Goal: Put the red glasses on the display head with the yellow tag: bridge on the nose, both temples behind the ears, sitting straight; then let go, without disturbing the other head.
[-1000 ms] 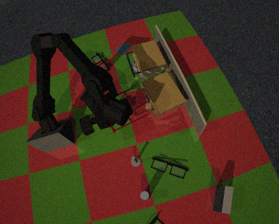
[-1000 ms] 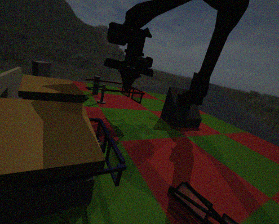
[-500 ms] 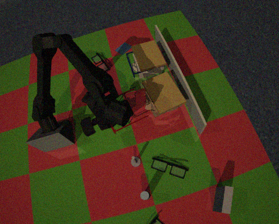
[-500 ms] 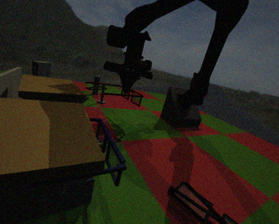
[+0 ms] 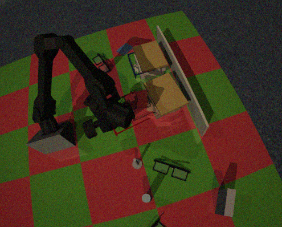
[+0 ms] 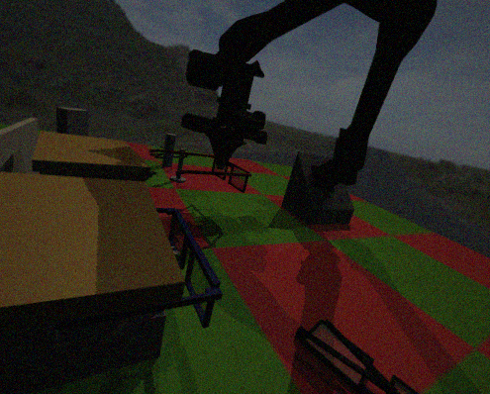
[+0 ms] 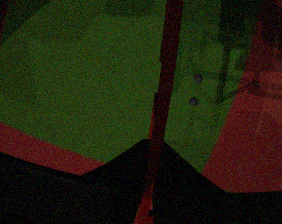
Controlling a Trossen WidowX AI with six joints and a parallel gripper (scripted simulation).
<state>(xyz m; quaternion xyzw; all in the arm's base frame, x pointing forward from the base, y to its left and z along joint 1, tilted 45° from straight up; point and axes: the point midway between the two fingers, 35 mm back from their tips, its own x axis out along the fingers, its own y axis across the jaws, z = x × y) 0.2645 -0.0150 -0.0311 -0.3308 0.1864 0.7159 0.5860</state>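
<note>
Now: the tan display head 20 cm ahead of my gripper tip, 9 cm to the left of it and 2 cm below it. The rest, counted from my gripper tip: wall panel (32 cm ahead, 22 cm to the left, 3 cm below); then grey block (35 cm ahead, 36 cm to the right, 2 cm below).
</note>
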